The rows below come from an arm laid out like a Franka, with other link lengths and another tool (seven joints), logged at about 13 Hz.
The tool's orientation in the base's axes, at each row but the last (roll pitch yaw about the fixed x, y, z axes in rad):
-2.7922, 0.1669, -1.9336
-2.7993, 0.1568, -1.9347
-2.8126, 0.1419, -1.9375
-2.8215, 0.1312, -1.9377
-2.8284, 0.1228, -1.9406
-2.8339, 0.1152, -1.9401
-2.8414, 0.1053, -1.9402
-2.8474, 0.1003, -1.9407
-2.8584, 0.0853, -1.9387
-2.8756, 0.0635, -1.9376
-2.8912, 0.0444, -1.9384
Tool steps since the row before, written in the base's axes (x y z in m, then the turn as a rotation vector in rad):
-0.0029, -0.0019, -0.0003, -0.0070, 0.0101, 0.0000
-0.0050, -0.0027, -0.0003, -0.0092, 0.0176, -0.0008
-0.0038, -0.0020, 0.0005, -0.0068, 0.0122, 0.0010
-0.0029, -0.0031, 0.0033, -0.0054, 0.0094, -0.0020
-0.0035, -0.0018, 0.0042, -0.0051, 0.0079, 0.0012
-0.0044, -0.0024, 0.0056, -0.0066, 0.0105, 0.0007
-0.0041, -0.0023, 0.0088, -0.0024, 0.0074, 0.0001
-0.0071, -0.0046, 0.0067, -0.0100, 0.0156, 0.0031
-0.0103, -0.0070, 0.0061, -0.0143, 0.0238, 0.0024
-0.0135, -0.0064, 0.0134, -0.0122, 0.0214, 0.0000
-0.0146, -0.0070, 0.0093, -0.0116, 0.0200, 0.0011
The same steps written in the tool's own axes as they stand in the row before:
0.0028, 0.0019, -0.0009, -0.0069, 0.0099, -0.0024
0.0043, 0.0034, -0.0016, -0.0129, 0.0150, -0.0023
0.0031, 0.0024, -0.0018, -0.0090, 0.0102, -0.0032
0.0035, 0.0003, -0.0041, -0.0065, 0.0089, 0.0001
0.0024, 0.0011, -0.0051, -0.0056, 0.0071, -0.0028
0.0032, 0.0013, -0.0067, -0.0074, 0.0095, -0.0029
0.0027, 0.0002, -0.0096, -0.0060, 0.0048, -0.0009
0.0062, 0.0026, -0.0085, -0.0112, 0.0137, -0.0062
0.0097, 0.0049, -0.0087, -0.0172, 0.0208, -0.0070
0.0099, 0.0062, -0.0163, -0.0156, 0.0187, -0.0041
0.0114, 0.0083, -0.0123, -0.0145, 0.0173, -0.0049

